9 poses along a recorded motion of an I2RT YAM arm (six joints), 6.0 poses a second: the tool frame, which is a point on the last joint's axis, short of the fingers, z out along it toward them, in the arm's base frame.
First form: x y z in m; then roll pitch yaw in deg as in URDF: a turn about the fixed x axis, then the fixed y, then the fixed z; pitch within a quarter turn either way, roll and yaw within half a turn.
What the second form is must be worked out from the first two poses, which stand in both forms.
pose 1, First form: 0.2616, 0.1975, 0.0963, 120.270, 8.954, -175.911
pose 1, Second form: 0.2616, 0.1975, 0.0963, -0.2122, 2.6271, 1.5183
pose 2, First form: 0.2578, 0.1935, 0.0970, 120.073, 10.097, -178.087
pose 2, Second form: 0.2578, 0.1935, 0.0970, -0.1758, 2.5973, 1.5024
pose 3, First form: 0.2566, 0.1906, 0.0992, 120.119, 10.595, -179.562
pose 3, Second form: 0.2566, 0.1906, 0.0992, -0.1479, 2.5831, 1.4890
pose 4, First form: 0.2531, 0.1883, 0.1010, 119.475, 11.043, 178.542
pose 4, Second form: 0.2531, 0.1883, 0.1010, -0.1117, 2.5587, 1.4887
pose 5, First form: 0.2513, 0.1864, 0.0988, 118.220, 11.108, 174.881
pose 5, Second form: 0.2513, 0.1864, 0.0988, -0.0339, 2.5204, 1.4930
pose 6, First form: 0.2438, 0.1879, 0.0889, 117.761, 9.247, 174.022
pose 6, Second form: 0.2438, 0.1879, 0.0889, 0.0086, 2.5317, 1.5138
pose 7, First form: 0.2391, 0.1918, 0.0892, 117.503, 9.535, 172.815
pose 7, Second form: 0.2391, 0.1918, 0.0892, 0.0305, 2.5167, 1.5091
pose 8, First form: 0.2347, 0.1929, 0.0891, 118.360, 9.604, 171.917
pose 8, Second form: 0.2347, 0.1929, 0.0891, 0.0516, 2.5211, 1.4838
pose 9, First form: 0.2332, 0.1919, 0.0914, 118.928, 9.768, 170.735
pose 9, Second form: 0.2332, 0.1919, 0.0914, 0.0768, 2.5184, 1.4622
